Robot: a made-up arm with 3 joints. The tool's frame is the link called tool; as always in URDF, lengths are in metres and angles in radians.
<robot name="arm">
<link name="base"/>
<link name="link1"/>
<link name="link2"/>
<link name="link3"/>
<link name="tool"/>
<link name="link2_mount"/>
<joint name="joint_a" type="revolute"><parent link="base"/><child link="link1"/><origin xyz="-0.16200 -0.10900 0.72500" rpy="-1.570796 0.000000 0.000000"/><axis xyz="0 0 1"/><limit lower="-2.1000" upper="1.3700" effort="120" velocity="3"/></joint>
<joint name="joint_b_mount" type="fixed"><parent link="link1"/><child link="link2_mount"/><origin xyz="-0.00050 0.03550 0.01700" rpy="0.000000 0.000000 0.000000"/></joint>
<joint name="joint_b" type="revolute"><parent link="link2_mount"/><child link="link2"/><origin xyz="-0.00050 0.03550 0.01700" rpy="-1.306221 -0.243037 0.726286"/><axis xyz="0 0 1"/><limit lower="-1.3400" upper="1.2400" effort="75" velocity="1"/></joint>
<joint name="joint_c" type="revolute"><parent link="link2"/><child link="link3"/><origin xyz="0.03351 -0.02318 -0.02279" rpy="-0.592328 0.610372 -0.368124"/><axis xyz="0 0 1"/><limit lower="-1.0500" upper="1.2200" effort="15" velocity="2.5"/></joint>
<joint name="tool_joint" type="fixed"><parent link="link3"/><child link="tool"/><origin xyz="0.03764 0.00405 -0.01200" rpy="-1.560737 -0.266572 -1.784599"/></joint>
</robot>
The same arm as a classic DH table. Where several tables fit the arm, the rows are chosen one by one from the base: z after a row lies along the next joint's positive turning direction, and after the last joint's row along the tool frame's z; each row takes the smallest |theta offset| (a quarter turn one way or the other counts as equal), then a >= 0, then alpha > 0; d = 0 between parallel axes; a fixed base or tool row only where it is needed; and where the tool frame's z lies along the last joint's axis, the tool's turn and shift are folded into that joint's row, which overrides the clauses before.
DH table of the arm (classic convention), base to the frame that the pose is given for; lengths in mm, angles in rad. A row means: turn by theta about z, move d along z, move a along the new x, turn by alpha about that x. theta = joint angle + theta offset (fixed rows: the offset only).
base (fixed): a -162.0, alpha -1.5708, d 725.0, theta0 0.0000
joint_a: a 49.8, alpha -1.3142, d -88.3, theta0 0.7914
joint_b: a 36.4, alpha -0.8233, d 12.5, theta0 -1.3251
joint_c: a -11.8, alpha -1.5611, d 12.7, theta0 -0.8848
tool (fixed): a 0.0, alpha 0.0000, d 36.0, theta0 -0.2666
Joint limits (rad, base to tool): -2.1000..1.3700 -1.3400..1.2400 -1.0500..1.2200

